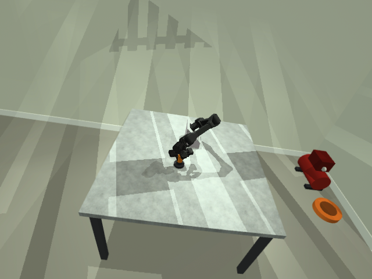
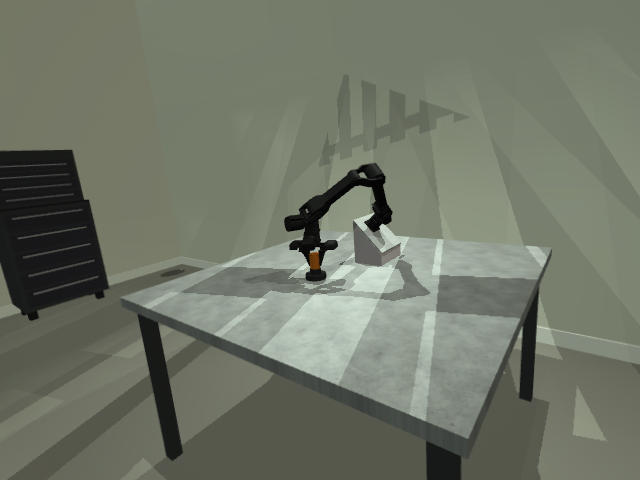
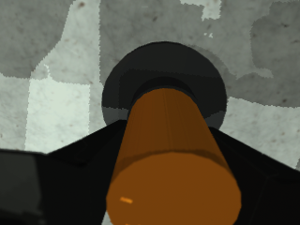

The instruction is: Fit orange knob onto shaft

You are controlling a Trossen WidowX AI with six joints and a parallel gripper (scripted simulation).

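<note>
Now: gripper tip 3 cm below the orange knob. Also, from my gripper tip: pedestal 2 cm below.
</note>
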